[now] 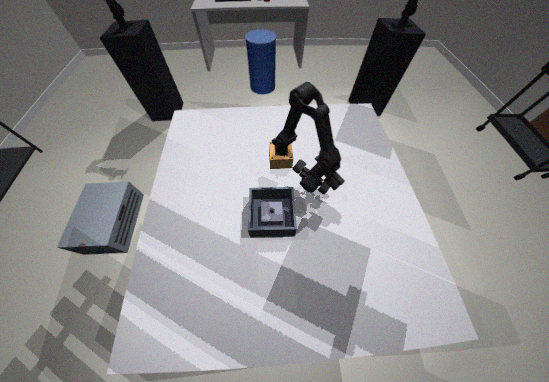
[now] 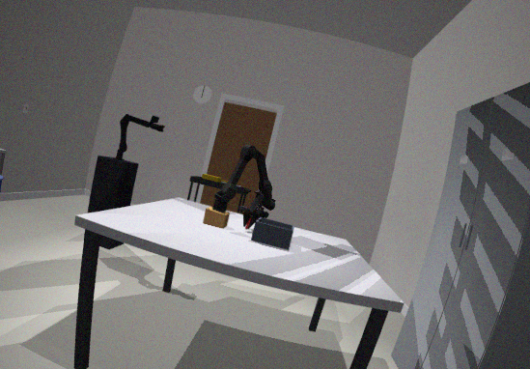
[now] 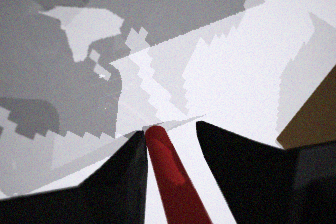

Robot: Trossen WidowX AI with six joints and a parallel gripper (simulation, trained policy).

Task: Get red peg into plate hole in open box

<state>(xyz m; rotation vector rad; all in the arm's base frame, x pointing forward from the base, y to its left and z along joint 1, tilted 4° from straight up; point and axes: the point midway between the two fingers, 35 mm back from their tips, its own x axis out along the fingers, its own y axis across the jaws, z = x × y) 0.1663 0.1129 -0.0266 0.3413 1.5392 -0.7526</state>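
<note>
The red peg lies 1 cm ahead of my gripper tip, 1 cm to the left of it and 3 cm above it. Round my gripper tip: dark grey box (16 cm ahead, 17 cm to the right, 2 cm above); light plate (16 cm ahead, 17 cm to the right, 4 cm above).
</note>
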